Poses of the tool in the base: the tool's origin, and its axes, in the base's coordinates. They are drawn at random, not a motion.
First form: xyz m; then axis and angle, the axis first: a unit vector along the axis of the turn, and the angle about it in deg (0 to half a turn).
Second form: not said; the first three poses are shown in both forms.
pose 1, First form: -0.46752 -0.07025 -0.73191 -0.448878 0.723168 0.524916 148.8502
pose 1, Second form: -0.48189 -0.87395 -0.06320 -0.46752; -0.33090 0.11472 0.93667 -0.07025; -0.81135 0.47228 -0.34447 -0.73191; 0 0 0 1
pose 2, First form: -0.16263 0.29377 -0.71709 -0.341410 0.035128 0.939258 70.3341
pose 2, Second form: 0.41387 -0.89243 -0.17968 -0.16263; 0.87651 0.33735 0.34339 0.29377; -0.24583 -0.29961 0.92185 -0.71709; 0 0 0 1
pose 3, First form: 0.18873 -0.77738 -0.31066 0.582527 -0.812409 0.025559 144.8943
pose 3, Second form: -0.20114 -0.87511 -0.44014 0.18873; -0.84571 0.38186 -0.37276 -0.77738; 0.49427 0.29725 -0.81690 -0.31066; 0 0 0 1
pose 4, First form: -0.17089 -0.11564 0.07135 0.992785 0.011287 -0.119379 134.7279
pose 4, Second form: 0.97550 0.10390 -0.19390 -0.17089; -0.06572 -0.70352 -0.70763 -0.11564; -0.20994 0.70303 -0.67946 0.07135; 0 0 0 1
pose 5, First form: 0.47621 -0.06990 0.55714 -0.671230 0.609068 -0.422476 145.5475
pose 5, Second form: -0.00252 -0.50694 0.86198 0.47621; -0.98494 -0.14774 -0.08977 -0.06990; 0.17285 -0.84923 -0.49893 0.55714; 0 0 0 1
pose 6, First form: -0.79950 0.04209 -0.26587 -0.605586 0.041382 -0.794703 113.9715
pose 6, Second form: 0.10945 0.69092 0.71460 -0.79950; -0.76140 -0.40387 0.50711 0.04209; 0.63898 -0.59960 0.48186 -0.26587; 0 0 0 1
